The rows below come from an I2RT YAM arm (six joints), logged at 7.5 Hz.
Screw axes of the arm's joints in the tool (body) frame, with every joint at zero. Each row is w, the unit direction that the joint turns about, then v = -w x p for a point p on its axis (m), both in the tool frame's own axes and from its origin. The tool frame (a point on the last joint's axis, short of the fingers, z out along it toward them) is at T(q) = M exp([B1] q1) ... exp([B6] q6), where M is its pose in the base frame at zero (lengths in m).
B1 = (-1, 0, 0, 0, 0.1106, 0)
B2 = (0, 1, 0, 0.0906, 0, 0.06)
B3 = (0, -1, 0, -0.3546, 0, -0.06)
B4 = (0, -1, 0, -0.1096, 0, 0)
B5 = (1, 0, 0, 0, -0.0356, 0)
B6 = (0, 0, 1, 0, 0, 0)
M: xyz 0.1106 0 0.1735 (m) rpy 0 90 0 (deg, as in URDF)
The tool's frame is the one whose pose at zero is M.
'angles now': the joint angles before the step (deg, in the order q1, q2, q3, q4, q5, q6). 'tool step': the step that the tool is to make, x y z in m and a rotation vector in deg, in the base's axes. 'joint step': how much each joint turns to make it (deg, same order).
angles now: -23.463 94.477 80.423 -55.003 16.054 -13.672
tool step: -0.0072 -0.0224 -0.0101 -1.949 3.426 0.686
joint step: -3.863 1.140 -1.008 1.513 1.423 -5.633
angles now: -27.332 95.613 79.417 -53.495 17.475 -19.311
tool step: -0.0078 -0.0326 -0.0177 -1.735 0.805 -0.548
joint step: -5.405 1.923 -2.163 5.902 0.019 -5.469
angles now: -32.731 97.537 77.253 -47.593 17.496 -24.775
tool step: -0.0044 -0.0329 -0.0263 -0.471 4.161 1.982
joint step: -4.758 4.673 -0.400 4.240 0.091 -7.644
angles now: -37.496 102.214 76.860 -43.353 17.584 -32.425
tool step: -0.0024 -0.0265 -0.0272 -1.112 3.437 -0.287
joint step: -3.258 4.972 -0.008 4.303 1.770 -4.067
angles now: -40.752 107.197 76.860 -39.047 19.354 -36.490
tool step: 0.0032 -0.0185 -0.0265 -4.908 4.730 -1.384
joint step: -1.203 4.956 -0.012 5.601 6.426 -2.449
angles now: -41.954 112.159 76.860 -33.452 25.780 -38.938
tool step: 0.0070 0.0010 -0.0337 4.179 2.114 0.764
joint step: 0.647 5.138 0.001 0.572 -1.664 0.494
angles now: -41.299 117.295 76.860 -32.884 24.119 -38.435
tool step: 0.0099 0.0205 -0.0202 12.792 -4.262 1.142
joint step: 2.184 2.484 -0.016 -3.817 -11.934 4.128
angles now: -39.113 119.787 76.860 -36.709 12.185 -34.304
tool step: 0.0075 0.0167 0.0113 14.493 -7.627 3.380
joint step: 1.136 -1.089 1.598 -5.790 -16.240 0.239
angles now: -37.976 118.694 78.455 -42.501 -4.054 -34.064
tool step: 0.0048 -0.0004 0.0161 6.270 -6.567 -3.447
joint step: -0.375 -1.267 1.760 -1.104 -8.460 4.367
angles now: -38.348 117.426 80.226 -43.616 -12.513 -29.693
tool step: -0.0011 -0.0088 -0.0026 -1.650 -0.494 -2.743
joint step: -0.988 0.511 0.033 2.225 1.267 1.591
